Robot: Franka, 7 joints.
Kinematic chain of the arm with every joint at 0, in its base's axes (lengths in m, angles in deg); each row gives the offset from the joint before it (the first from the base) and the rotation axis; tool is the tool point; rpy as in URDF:
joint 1: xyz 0 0 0.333 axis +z
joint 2: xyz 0 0 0 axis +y
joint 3: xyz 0 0 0.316 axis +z
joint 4: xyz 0.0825 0 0 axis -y
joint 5: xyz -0.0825 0 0.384 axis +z
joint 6: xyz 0 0 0 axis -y
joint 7: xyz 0.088 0 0 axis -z
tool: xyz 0 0 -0.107 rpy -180 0 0
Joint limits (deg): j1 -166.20..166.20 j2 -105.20..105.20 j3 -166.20..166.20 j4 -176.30..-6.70 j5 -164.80..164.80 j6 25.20..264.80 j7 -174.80..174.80
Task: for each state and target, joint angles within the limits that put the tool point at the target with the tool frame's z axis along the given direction. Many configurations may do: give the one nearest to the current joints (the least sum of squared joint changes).
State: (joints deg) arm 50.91 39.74 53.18 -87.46 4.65 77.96 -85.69
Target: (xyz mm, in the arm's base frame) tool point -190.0 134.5 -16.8 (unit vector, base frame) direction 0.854 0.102 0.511
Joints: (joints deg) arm 103.49 84.09 35.51 -117.06 -40.61 37.24 -85.69
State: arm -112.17 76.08 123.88 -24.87 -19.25 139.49 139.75
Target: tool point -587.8 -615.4 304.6 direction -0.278 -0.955 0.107
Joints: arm -138.82 96.46 122.24 -15.72 -20.14 160.29 139.75
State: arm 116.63 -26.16 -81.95 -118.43 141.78 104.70 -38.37
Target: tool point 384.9 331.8 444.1 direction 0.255 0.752 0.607
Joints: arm 115.44 -28.54 -76.52 -138.85 138.21 106.19 -38.37
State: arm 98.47 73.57 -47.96 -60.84 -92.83 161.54 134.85
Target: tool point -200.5 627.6 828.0 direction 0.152 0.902 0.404
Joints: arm 127.89 24.27 -39.92 -50.15 -91.16 164.83 134.85
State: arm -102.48 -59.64 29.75 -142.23 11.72 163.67 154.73
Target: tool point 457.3 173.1 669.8 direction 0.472 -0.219 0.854
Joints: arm -109.60 -105.20 53.03 -121.15 55.06 204.26 154.73
